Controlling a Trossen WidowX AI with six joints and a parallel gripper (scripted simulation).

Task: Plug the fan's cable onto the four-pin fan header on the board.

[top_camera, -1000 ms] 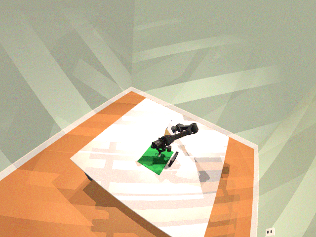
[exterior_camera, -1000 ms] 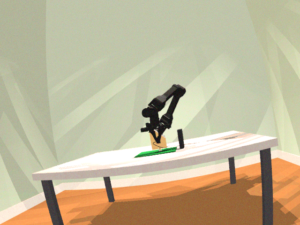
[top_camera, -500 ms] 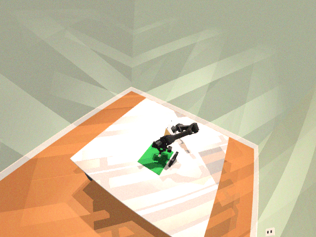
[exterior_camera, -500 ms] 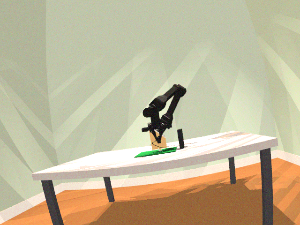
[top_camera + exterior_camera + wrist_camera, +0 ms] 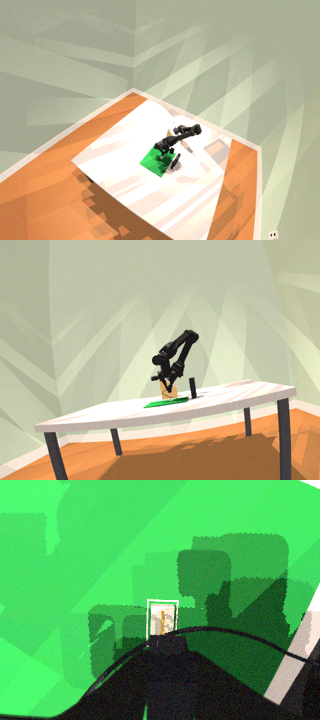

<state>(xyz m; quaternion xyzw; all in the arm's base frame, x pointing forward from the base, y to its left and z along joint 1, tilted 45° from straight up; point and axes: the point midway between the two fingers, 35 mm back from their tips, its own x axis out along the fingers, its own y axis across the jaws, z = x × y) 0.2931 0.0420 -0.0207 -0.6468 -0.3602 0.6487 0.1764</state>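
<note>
The fan header lies 70 mm below my gripper tip and 10 mm ahead of it. Also, from my gripper tip: green board: 80 mm below, 40 mm ahead, 20 mm to the right; then black fan plug: 10 mm ahead, 10 mm above; then black fan: 130 mm to the left, 10 mm below.
</note>
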